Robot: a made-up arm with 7 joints.
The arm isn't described. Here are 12 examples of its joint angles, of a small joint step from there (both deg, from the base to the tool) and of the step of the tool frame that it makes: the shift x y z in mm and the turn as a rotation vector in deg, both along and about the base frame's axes.
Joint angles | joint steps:
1: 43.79 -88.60 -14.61 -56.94 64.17 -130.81 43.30 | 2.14 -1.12 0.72 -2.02 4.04 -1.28 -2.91
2: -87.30 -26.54 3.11 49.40 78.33 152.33 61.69 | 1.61 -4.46 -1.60 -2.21 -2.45 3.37 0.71
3: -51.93 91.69 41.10 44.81 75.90 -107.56 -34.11 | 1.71 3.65 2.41 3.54 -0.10 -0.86 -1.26
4: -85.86 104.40 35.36 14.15 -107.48 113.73 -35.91 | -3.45 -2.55 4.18 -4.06 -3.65 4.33 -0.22
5: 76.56 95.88 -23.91 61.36 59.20 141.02 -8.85 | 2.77 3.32 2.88 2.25 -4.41 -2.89 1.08
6: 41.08 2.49 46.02 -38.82 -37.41 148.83 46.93 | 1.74 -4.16 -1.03 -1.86 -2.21 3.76 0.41
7: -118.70 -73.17 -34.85 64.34 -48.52 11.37 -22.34 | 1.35 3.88 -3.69 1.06 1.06 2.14 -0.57
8: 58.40 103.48 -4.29 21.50 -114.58 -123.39 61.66 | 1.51 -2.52 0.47 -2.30 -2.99 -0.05 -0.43
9: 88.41 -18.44 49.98 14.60 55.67 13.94 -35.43 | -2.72 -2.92 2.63 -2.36 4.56 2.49 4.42
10: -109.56 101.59 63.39 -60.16 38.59 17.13 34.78 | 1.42 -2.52 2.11 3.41 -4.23 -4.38 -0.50
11: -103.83 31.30 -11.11 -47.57 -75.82 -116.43 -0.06 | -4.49 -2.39 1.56 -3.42 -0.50 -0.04 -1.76
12: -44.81 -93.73 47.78 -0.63 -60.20 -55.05 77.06 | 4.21 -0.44 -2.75 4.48 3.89 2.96 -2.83
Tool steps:
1: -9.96 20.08 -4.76 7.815 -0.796 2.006
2: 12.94 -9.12 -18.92 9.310 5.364 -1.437
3: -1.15 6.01 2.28 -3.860 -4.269 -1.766
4: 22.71 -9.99 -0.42 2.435 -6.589 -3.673
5: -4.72 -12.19 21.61 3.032 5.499 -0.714
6: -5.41 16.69 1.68 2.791 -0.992 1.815
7: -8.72 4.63 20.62 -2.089 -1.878 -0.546
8: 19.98 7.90 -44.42 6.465 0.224 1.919
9: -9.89 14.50 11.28 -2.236 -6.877 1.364
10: 10.47 11.27 26.35 0.362 -4.458 -2.080
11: -17.42 -32.85 -18.56 -5.337 2.083 -1.743
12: 30.02 14.01 35.69 8.871 -4.963 -5.604
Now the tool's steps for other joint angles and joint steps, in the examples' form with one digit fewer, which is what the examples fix.
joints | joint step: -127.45 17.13 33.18 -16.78 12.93 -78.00 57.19 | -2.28 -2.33 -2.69 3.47 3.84 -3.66 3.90
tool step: -12.6 9.7 -5.5 -2.20 3.59 -3.14
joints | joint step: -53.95 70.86 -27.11 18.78 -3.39 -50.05 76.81 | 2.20 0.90 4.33 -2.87 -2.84 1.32 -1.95
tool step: 15.7 -4.4 0.4 -0.24 -0.99 -3.51
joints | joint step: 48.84 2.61 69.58 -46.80 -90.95 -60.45 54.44 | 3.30 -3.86 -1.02 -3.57 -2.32 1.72 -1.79
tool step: -19.0 50.2 4.4 4.36 -1.37 5.54
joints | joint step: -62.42 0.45 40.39 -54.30 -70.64 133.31 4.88 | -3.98 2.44 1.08 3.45 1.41 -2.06 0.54
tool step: 20.8 -2.1 22.2 -3.37 -4.88 0.11
